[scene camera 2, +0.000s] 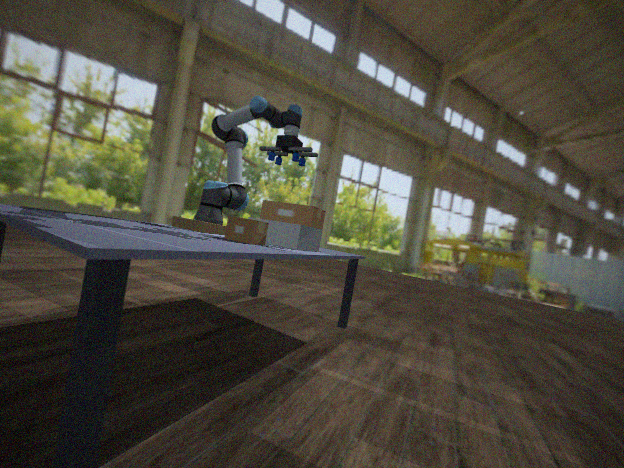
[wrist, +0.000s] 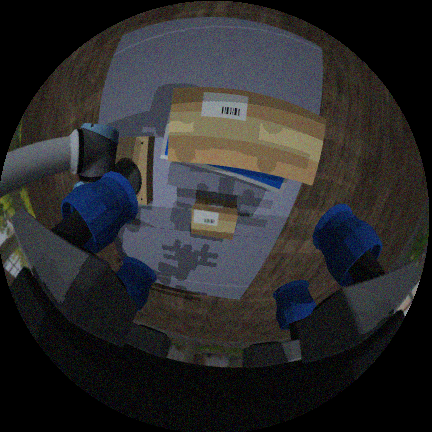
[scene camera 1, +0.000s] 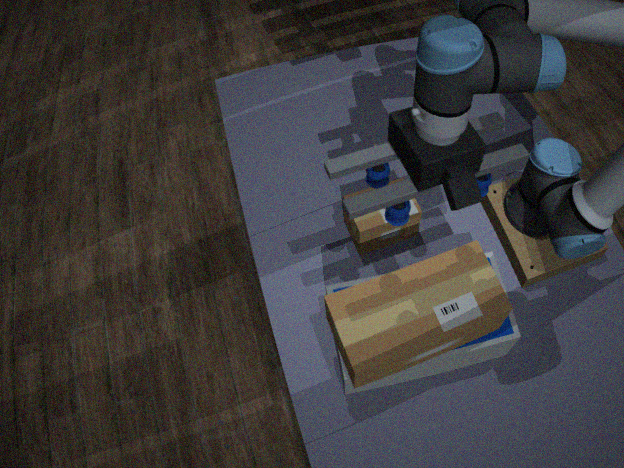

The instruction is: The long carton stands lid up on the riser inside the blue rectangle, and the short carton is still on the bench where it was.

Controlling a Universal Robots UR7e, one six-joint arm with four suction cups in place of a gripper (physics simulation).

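Frame: origin at the arm's base, x ahead, y left, z up, level; centimetres.
Seen in the pictures: end effector, tool point: (scene camera 2: pixel 286 162) (wrist: pixel 221 260); arm's base, origin of the base link: (scene camera 2: pixel 208 222) (wrist: pixel 126 178) (scene camera 1: pixel 531 210).
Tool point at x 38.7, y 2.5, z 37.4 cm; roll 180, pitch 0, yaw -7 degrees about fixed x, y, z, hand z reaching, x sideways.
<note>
Offsets run from my tool point to a thing's top centre. Level surfaces: height alone.
The long carton @[dx +4.6, dy +9.5, dz -20.3 cm] (scene camera 1: pixel 403 312) (scene camera 2: pixel 293 212) (wrist: pixel 240 135) lies level on the grey riser @[dx +1.5, dy +8.4, dz -30.5 cm] (scene camera 1: pixel 433 365) (scene camera 2: pixel 292 235), its barcode-labelled face up. It is turned slightly against the blue rectangle (scene camera 1: pixel 504 329) (wrist: pixel 270 179), which shows as a wedge along one side; the carton hides most of it, so I cannot tell whether every edge is inside. The short carton @[dx -4.5, dy -18.8, dz -32.3 cm] (scene camera 1: pixel 365 229) (scene camera 2: pixel 246 230) (wrist: pixel 215 230) stands on the bench @[dz -42.5 cm] (scene camera 1: pixel 262 151) (scene camera 2: pixel 151 246) (wrist: pixel 225 55) beside the riser, label up. My suction gripper (scene camera 1: pixel 438 196) (scene camera 2: pixel 286 158) (wrist: pixel 220 260) is open, its cups bare, high above the cartons.
The arm's base stands on a wooden board (scene camera 1: pixel 534 261) (wrist: pixel 144 170) beside the riser and short carton. In scene camera 1, a bench edge runs to the left of both cartons, with wooden floor beyond. Arm shadows fall across the bench.
</note>
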